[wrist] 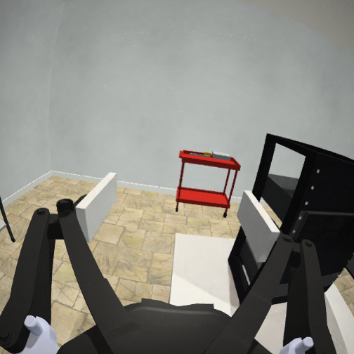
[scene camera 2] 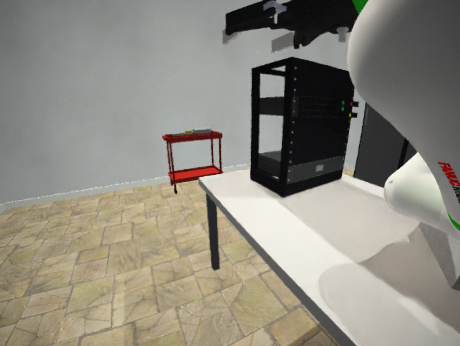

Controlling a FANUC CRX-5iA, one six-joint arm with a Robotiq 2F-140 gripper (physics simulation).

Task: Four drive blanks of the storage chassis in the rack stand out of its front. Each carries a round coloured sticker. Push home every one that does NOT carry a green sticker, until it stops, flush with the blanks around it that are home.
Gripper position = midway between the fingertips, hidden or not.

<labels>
My gripper shows in the wrist view (179, 195) and in scene camera 2 (250, 42). A black rack shows in the wrist view and in scene camera 2. The same spot on the black rack: (wrist: 308, 206) is (scene camera 2: 297, 92).
</labels>
